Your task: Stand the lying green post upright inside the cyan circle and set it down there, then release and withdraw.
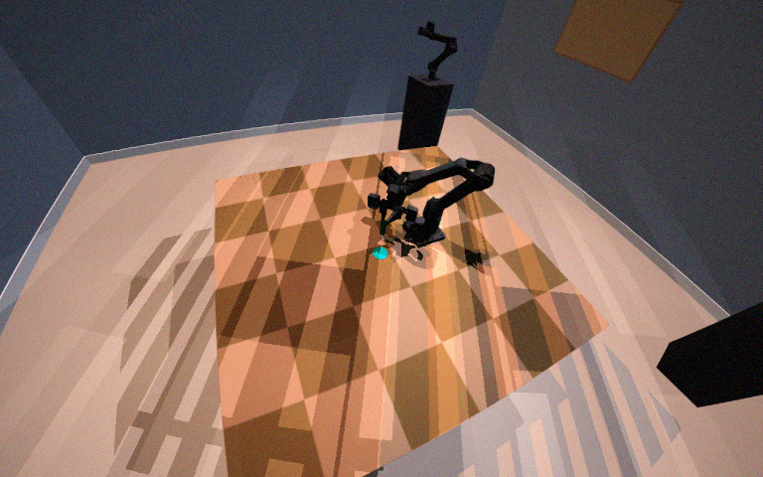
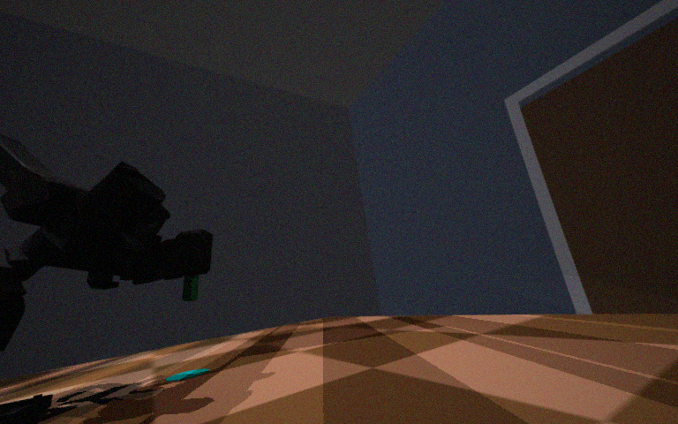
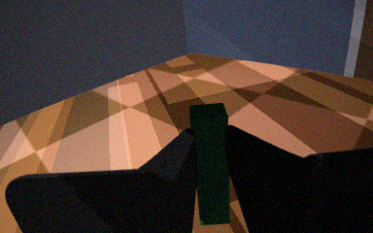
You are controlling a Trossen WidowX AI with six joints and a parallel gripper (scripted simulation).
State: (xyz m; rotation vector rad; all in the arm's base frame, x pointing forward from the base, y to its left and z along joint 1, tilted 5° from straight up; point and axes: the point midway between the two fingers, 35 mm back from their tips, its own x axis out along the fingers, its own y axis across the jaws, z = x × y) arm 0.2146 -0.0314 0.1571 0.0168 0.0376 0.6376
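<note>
Now: gripper tip 2 cm above the green post. Round my gripper tip: cyan circle 16 cm below.
</note>
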